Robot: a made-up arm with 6 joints.
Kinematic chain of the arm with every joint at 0, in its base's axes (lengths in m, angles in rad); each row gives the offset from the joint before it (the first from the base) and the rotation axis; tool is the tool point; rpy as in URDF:
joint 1: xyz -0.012 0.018 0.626 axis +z
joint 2: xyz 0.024 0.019 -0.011 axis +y
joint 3: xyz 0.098 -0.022 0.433 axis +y
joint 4: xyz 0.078 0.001 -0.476 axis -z
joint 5: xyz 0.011 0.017 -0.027 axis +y
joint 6: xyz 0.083 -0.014 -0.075 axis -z
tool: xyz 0.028 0.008 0.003 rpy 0 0 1.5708
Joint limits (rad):
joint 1: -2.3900..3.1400
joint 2: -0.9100..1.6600
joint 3: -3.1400..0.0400
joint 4: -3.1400..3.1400
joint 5: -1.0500..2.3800
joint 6: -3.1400..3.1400
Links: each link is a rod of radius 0.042 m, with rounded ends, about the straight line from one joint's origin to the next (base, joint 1, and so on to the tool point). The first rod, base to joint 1, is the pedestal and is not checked.
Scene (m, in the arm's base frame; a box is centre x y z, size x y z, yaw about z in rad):
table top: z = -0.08
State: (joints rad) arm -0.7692 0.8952 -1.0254 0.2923 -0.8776 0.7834
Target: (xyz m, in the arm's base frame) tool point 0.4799 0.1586 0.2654
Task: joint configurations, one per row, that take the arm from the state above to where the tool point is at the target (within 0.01 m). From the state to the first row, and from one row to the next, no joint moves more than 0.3 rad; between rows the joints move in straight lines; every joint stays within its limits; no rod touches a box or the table.
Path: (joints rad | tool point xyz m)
1: -0.5005 0.9210 -0.9454 0.2233 -0.8878 0.7709 | 0.5352 -0.3297 0.3400
2: -0.2317 0.9469 -0.8654 0.1543 -0.8980 0.7584 | 0.5685 -0.1530 0.3101
3: 0.0370 0.9727 -0.7854 0.0852 -0.9082 0.7460 | 0.5474 0.0151 0.2852
4: 0.3057 0.9986 -0.7054 0.0162 -0.9185 0.7335 | 0.4799 0.1586 0.2654

